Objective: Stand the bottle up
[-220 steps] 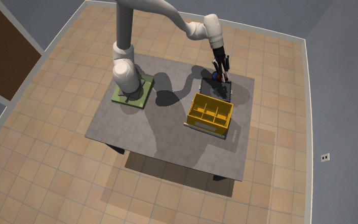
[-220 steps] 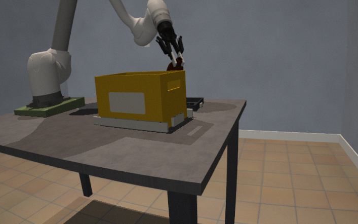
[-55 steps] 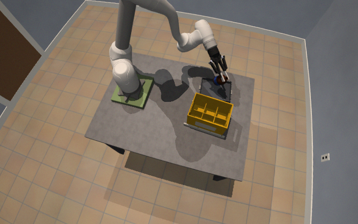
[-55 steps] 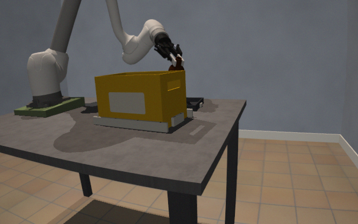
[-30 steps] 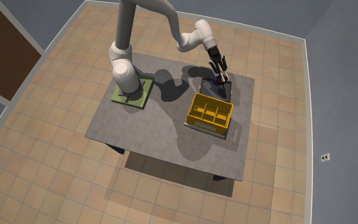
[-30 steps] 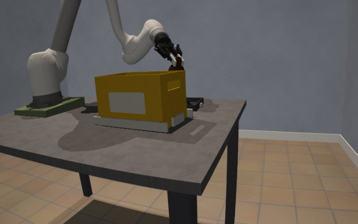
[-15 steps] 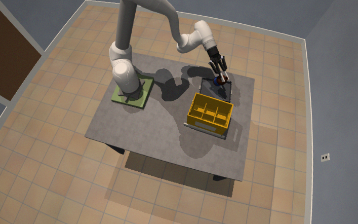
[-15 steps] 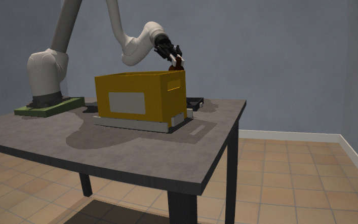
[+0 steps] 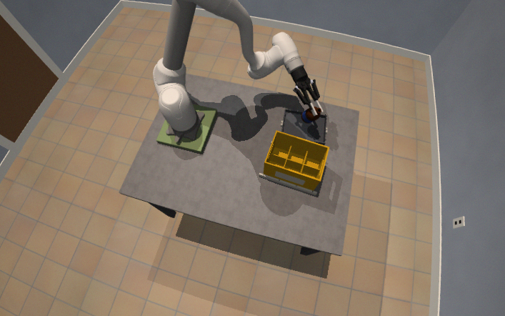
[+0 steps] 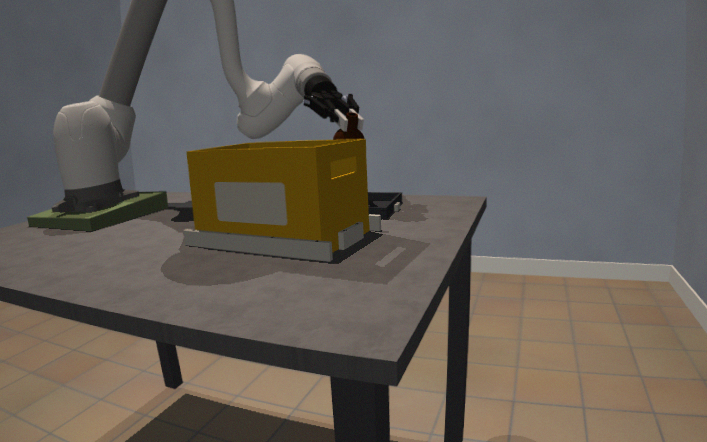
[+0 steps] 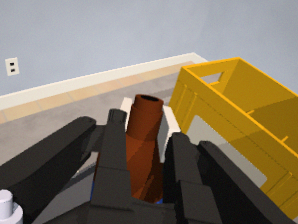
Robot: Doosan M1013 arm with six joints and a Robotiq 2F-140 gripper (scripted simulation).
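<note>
Now: hand 6 cm above the bottle. Also, from my hand: yellow crate (26 cm to the right, 13 cm below, 4 cm behind); tray (20 cm below, 3 cm behind).
</note>
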